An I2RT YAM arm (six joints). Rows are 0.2 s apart.
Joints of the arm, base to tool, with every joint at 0 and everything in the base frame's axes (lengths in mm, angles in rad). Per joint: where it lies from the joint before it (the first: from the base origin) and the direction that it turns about. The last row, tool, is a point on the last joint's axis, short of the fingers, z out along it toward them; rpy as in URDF.
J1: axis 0 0 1 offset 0 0 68
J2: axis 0 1 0 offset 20 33.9 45.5
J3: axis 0 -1 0 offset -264 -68.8 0
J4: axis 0 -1 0 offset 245 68.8 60
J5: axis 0 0 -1 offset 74 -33.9 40.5
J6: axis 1 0 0 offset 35.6 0 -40.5
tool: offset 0 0 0 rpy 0 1.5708 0
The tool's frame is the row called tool.
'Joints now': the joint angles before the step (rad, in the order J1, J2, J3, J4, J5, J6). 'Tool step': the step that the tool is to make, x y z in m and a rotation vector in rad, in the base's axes. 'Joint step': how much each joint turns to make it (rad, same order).
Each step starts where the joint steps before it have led.
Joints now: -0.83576, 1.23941, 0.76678, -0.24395, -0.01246, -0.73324
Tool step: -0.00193, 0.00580, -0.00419, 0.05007, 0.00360, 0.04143
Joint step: 0.00272, -0.01043, -0.01087, -0.03920, -0.04947, -0.00306
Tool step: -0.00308, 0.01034, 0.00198, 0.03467, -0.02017, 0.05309
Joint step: 0.01074, -0.04092, -0.01398, -0.03897, -0.05708, -0.00154
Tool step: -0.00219, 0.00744, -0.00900, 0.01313, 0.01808, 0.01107
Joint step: 0.01528, -0.01611, -0.03907, 0.00100, 0.00590, 0.00001
